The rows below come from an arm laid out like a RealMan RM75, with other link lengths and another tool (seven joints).
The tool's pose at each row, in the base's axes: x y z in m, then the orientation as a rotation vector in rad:
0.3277, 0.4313, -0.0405, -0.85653, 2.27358, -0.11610
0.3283, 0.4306, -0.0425, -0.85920, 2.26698, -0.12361
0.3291, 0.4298, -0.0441, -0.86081, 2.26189, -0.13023
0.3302, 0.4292, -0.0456, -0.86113, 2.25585, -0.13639
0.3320, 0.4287, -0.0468, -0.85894, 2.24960, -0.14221
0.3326, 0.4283, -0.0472, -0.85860, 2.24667, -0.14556
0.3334, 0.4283, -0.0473, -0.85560, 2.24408, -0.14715
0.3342, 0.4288, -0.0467, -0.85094, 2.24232, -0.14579
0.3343, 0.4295, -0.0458, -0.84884, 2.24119, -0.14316
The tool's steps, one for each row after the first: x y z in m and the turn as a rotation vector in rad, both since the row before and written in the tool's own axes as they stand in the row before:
0.0013, -0.0003, 0.0018, 0.00585, -0.00327, -0.00533
0.0010, -0.0006, 0.0016, 0.00522, -0.00235, -0.00404
0.0007, -0.0006, 0.0017, 0.00565, -0.00359, -0.00324
0.0001, -0.0010, 0.0020, 0.00641, -0.00437, -0.00147
0.0002, -0.0005, 0.0006, 0.00316, -0.00172, -0.00134
-0.0004, -0.0004, 0.0006, 0.00289, -0.00246, 0.00106
-0.0011, -0.0002, 0.0002, 0.00133, -0.00291, 0.00322
-0.0010, 0.0002, -0.0005, -0.00064, -0.00221, 0.00195

